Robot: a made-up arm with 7 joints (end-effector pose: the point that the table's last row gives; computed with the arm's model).
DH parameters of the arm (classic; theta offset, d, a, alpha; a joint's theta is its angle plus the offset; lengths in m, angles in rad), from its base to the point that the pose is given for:
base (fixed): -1.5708 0.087 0 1.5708
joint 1: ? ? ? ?
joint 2: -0.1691 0 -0.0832 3.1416
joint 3: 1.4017 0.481 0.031 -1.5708
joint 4: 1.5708 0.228 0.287 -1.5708
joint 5: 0 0.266 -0.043 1.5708
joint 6: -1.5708 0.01 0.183 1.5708
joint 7: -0.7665 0 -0.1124 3.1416
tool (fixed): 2.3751 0.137 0 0
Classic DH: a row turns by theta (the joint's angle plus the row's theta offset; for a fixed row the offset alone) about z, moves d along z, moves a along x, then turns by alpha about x.
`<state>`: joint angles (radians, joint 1 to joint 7).
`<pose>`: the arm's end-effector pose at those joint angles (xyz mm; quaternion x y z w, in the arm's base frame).
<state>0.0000 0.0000 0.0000 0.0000 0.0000 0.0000 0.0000</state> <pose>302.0 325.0 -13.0 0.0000 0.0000 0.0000 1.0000</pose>
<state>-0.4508 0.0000 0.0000 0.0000 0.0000 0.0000 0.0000</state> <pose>302.0 336.1 138.6 0.2235 0.0000 0.0000 0.9747</pose>
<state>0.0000 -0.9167 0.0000 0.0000 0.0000 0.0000 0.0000</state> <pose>560.3 52.5 -13.0 0.0000 0.0000 -0.4425 0.8968</pose>
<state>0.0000 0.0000 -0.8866 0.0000 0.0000 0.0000 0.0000</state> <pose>8.2 311.8 -13.0 0.0000 0.0000 0.4289 0.9033</pose>
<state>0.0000 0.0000 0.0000 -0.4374 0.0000 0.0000 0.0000</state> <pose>125.1 325.0 20.6 0.0000 -0.2170 0.0000 0.9762</pose>
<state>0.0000 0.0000 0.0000 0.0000 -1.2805 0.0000 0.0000</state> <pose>302.0 352.3 -164.4 -0.5974 0.0000 0.0000 0.8019</pose>
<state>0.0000 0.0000 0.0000 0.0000 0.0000 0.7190 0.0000</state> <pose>417.5 325.0 20.3 0.0000 0.3518 0.0000 0.9361</pose>
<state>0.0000 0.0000 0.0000 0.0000 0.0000 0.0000 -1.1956</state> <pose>178.1 350.9 -13.0 0.0000 0.0000 0.5628 0.8266</pose>
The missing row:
joint 1: 0 -0.155 0.073 -1.5708
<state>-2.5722 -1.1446 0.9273 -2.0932 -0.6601 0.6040 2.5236</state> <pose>728.8 55.3 734.9 0.6497 -0.1173 0.7020 0.2672</pose>
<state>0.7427 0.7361 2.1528 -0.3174 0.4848 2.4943 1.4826</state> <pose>371.8 -333.5 146.7 -0.0947 0.6503 -0.7022 0.2738</pose>
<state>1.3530 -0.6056 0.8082 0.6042 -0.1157 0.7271 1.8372</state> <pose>435.9 -349.8 437.7 0.1159 0.0302 0.9810 0.1527</pose>
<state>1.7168 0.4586 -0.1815 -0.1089 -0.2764 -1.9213 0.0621</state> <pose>80.5 -411.5 -146.4 -0.2186 -0.3442 0.7853 0.4658</pose>
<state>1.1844 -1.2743 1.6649 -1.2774 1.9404 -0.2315 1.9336</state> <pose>449.0 -396.4 174.6 0.3908 -0.8913 -0.1002 0.2069</pose>
